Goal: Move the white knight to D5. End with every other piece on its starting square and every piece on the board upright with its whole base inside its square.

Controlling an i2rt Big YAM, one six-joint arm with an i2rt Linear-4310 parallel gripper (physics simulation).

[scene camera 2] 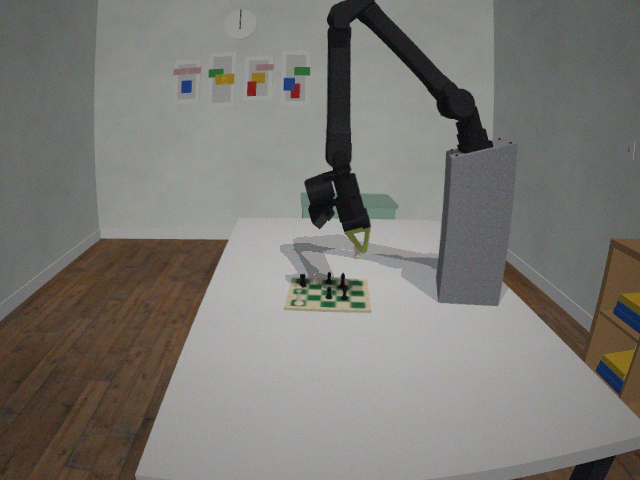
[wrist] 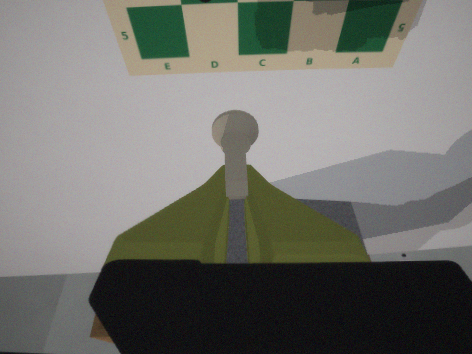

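Where they show: gripper, fingertip midpoint: [scene camera 2: 363,252] [wrist: 236,176]; arm's base, origin of the base link: [scene camera 2: 475,148].
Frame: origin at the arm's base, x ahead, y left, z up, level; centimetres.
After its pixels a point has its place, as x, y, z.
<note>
My gripper [scene camera 2: 362,251] @(29.2, 7.8, -28.6) [wrist: 236,176] @(29.2, 7.8, -28.6) is shut on the white knight [scene camera 2: 357,253] @(30.8, 8.4, -28.8) [wrist: 235,129] @(31.5, 8.0, -29.3). In the wrist view the knight's round base points away from the fingers, toward the board. The knight is past the rank 5 edge of the chessboard [scene camera 2: 330,310] @(36.3, 17.0, -41.4) [wrist: 285,63] @(27.9, 3.4, -41.2), over the white table; its height is hard to tell. The square D5 [scene camera 2: 359,299] @(29.5, 9.5, -41.2) [wrist: 212,35] @(29.8, 9.3, -41.2) is a bare cream square between green E5 and C5. A white piece [scene camera 2: 298,298] @(44.6, 15.7, -39.4) stands upright at the board's front left corner.
Black pieces [scene camera 2: 302,280] @(45.8, 3.4, -39.4) [scene camera 2: 329,278] @(38.7, -0.6, -39.7) [scene camera 2: 342,281] @(34.8, 2.1, -39.3) [scene camera 2: 328,293] @(37.7, 10.1, -39.8) [scene camera 2: 344,294] @(33.5, 10.0, -39.8) and a small pale piece [scene camera 2: 315,279] @(42.7, -0.4, -40.2) stand on the board. A dark piece's edge [wrist: 205,0] @(33.2, 9.6, -38.1) shows at the wrist view's top. The grey arm pedestal [scene camera 2: 475,227] @(0.0, 8.0, -20.0) stands right of the board.
</note>
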